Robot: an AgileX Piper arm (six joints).
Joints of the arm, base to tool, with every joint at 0 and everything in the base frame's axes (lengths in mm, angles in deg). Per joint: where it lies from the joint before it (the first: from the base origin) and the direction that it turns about. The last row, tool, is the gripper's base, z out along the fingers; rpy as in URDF.
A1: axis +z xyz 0 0 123
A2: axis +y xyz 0 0 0
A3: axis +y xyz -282.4 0 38.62
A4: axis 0.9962 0 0.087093 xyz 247.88 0 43.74
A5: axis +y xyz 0 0 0
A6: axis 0.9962 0 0.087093 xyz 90.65 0 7.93
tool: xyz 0 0 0 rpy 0 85.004 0
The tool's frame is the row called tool.
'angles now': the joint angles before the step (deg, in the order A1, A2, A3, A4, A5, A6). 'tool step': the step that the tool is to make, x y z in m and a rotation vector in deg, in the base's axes. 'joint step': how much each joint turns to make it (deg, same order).
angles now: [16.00 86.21 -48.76 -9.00 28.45 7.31]
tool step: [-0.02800 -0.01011 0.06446 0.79 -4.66 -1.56]
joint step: [0.00 -11.76 -3.39 0.18 10.58 0.00]
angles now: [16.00 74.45 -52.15 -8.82 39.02 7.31]
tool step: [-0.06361 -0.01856 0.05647 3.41 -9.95 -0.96]
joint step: [0.00 -17.72 1.42 0.69 5.86 -0.01]
